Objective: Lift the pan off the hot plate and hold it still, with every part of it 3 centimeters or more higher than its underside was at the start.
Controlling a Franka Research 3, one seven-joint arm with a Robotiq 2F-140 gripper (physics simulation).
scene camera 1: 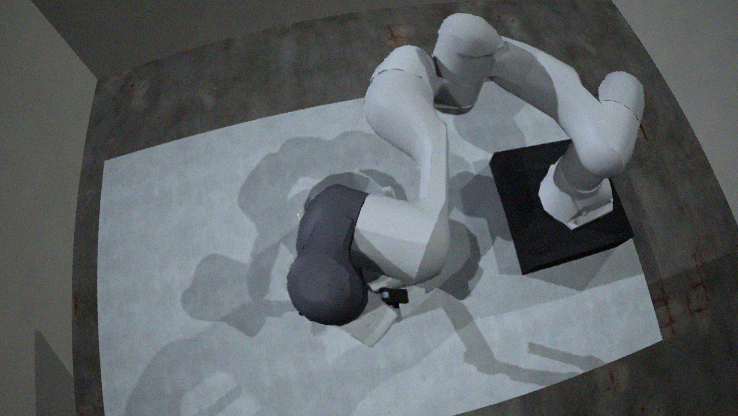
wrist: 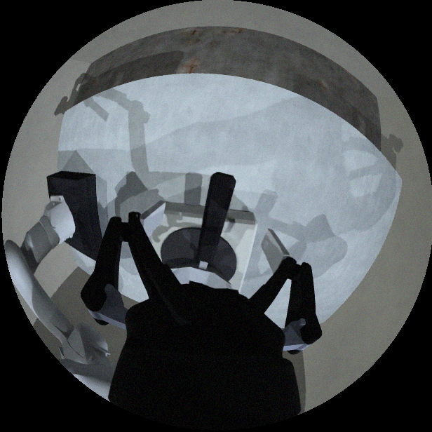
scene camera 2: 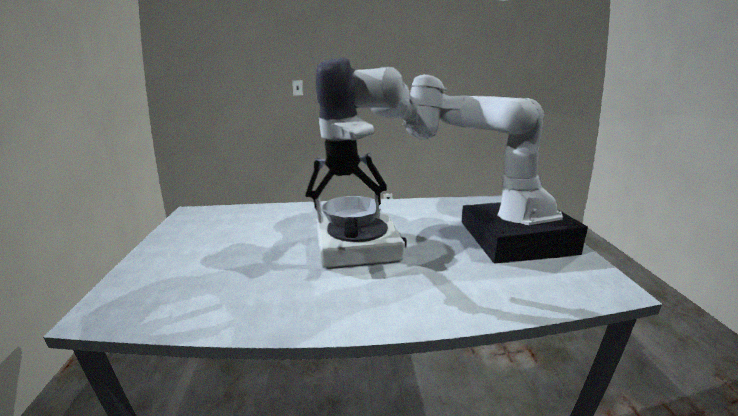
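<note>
The grey faceted pan (scene camera 2: 349,214) (wrist: 200,276) sits on the hot plate (scene camera 2: 361,254) (wrist: 246,231), a cream box with a dark round disc. Its rim (scene camera 1: 335,179) shows past the arm in scene camera 1. Its black handle (scene camera 2: 350,227) (wrist: 218,207) sticks out toward scene camera 2. My gripper (scene camera 2: 348,212) (wrist: 215,224) is open and points down over the pan, with one fingertip at its left side and one at its right in scene camera 2. Whether the pads touch the pan is unclear. The arm hides most of the pan and hot plate in scene camera 1.
The pale table (scene camera 1: 155,248) (scene camera 2: 258,310) (wrist: 240,125) carries the hot plate. The arm's black base block (scene camera 1: 527,222) (scene camera 2: 537,248) (wrist: 82,210) stands on it to the right in both scene views. A small dark knob (scene camera 2: 404,241) sticks out at the hot plate's right side.
</note>
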